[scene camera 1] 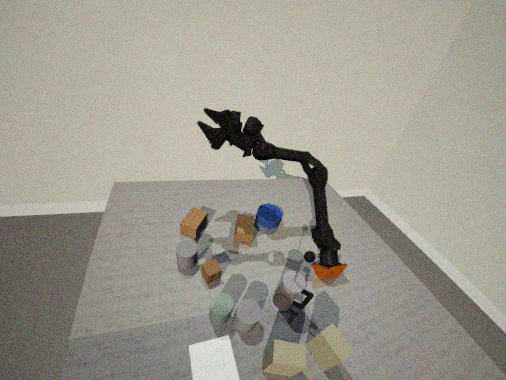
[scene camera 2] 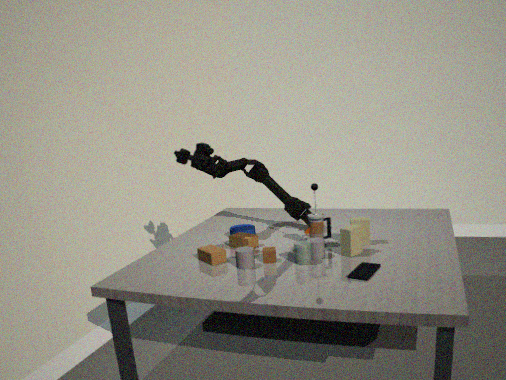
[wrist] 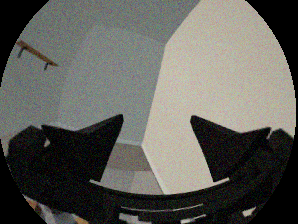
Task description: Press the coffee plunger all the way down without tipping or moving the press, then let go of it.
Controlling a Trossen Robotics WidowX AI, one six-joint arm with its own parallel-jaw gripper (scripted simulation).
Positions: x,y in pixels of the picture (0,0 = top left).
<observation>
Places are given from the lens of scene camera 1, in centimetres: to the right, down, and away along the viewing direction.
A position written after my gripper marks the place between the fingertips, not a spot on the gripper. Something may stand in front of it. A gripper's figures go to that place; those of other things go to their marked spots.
my gripper (scene camera 1: 201,115): -18, -26, 67
coffee press (scene camera 1: 292,283): 12, 27, 57
</observation>
